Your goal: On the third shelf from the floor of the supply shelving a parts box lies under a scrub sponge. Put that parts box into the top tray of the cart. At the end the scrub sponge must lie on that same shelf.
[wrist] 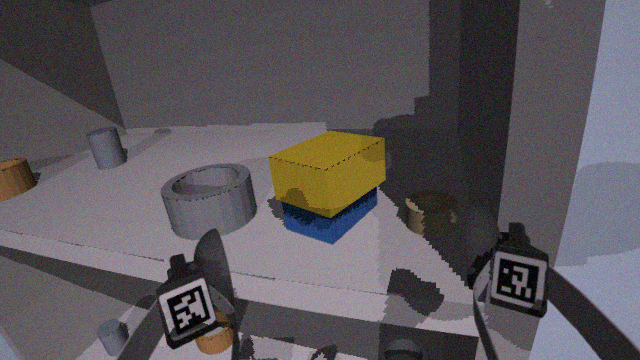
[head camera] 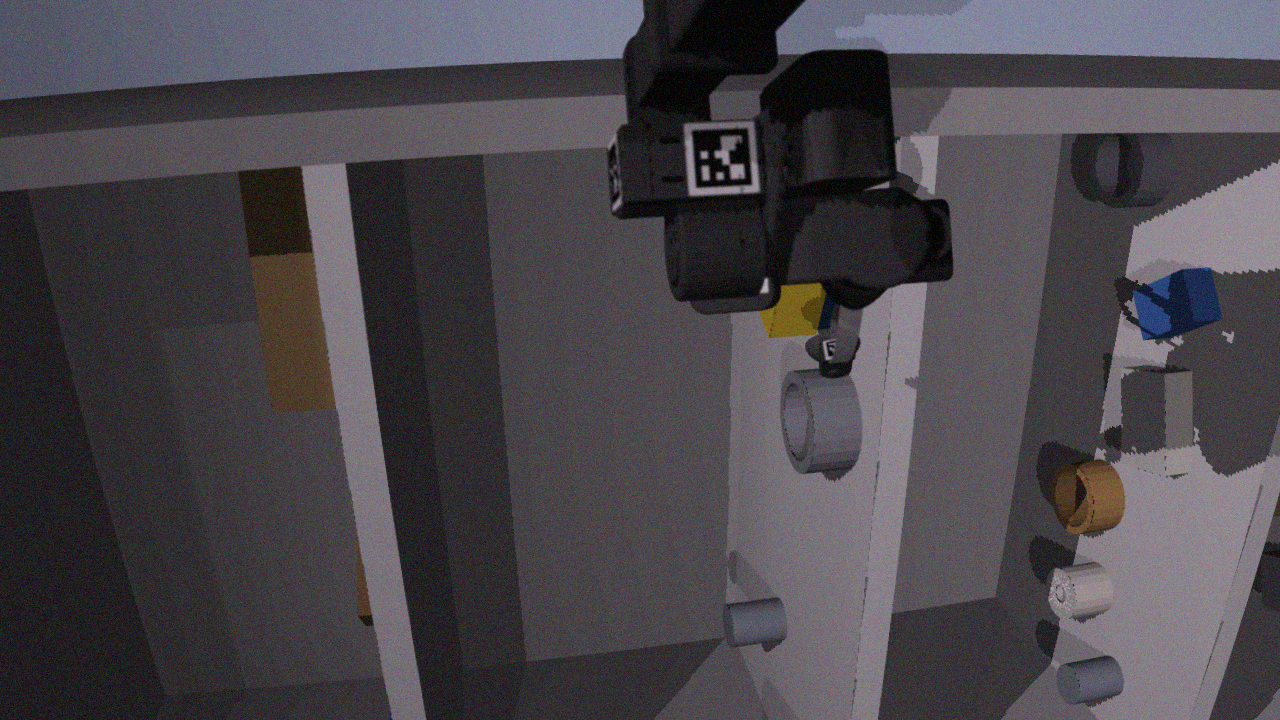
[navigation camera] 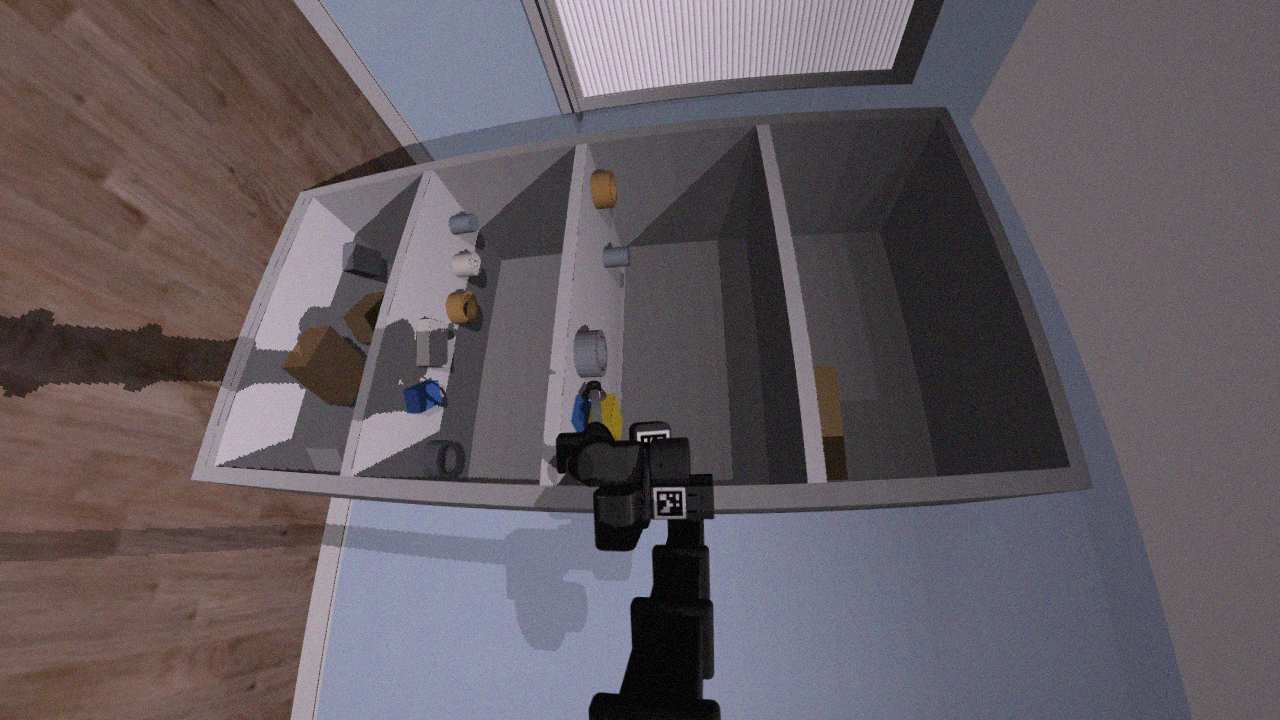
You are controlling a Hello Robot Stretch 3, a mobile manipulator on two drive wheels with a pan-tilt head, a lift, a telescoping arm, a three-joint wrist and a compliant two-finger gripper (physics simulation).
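The yellow scrub sponge [head camera: 793, 311] [navigation camera: 611, 415] [wrist: 327, 172] lies on top of the blue parts box [navigation camera: 580, 410] [wrist: 334, 225] on the third shelf [wrist: 280, 260]. The box shows below the sponge, with its upper edge in shadow. My gripper [wrist: 344, 246] is open and empty. In the wrist view its fingers stand wide apart, left and right in front of the stack and lower in the picture, not touching it. In the head view one fingertip shows near the stack, and the wrist hides part of the sponge and box. The cart does not show.
A grey ring [head camera: 821, 420] [navigation camera: 590, 352] [wrist: 210, 202] stands left of the stack in the wrist view; a brownish round piece [wrist: 432, 212] stands right, near the side wall [wrist: 545, 125]. The shelf below holds a blue block [head camera: 1177, 302] [navigation camera: 422, 396] and an orange ring [head camera: 1100, 497].
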